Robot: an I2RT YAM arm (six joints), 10 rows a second.
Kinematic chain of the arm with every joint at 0, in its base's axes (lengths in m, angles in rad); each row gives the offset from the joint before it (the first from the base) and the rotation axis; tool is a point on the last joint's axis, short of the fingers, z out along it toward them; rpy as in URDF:
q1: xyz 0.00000 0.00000 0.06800 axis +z
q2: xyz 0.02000 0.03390 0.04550 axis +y
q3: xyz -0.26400 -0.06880 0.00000 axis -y
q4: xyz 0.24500 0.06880 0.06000 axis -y
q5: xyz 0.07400 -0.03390 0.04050 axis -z
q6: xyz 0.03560 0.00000 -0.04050 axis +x
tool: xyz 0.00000 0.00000 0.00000 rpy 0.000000 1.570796 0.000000
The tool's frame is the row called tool.
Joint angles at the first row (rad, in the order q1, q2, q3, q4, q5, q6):
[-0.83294, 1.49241, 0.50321, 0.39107, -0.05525, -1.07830]
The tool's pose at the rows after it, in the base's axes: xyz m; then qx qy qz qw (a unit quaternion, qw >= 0):
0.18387 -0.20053 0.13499 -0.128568 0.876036 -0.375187 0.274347
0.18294 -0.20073 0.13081 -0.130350 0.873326 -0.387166 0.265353
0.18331 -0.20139 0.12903 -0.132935 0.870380 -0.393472 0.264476
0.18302 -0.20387 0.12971 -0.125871 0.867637 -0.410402 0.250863
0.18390 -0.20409 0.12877 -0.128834 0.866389 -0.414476 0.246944
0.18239 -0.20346 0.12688 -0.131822 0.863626 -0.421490 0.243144
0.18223 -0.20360 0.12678 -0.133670 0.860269 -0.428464 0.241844
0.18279 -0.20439 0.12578 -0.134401 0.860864 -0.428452 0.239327
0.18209 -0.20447 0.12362 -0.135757 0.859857 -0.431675 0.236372
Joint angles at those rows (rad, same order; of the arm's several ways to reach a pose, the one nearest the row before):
[-0.83294, 1.51395, 0.48019, 0.42940, -0.03229, -1.10743]
[-0.83294, 1.53086, 0.46635, 0.47085, -0.00924, -1.12436]
[-0.83296, 1.54313, 0.46172, 0.49848, -0.00461, -1.13360]
[-0.83446, 1.54929, 0.46323, 0.51842, 0.03678, -1.14276]
[-0.83143, 1.55696, 0.46327, 0.52915, 0.04599, -1.15199]
[-0.83296, 1.56159, 0.45105, 0.55522, 0.05366, -1.16576]
[-0.83294, 1.56465, 0.44636, 0.57520, 0.05982, -1.17501]
[-0.83297, 1.57229, 0.44946, 0.57676, 0.06288, -1.17809]
[-0.83446, 1.58152, 0.44336, 0.59512, 0.06747, -1.18574]

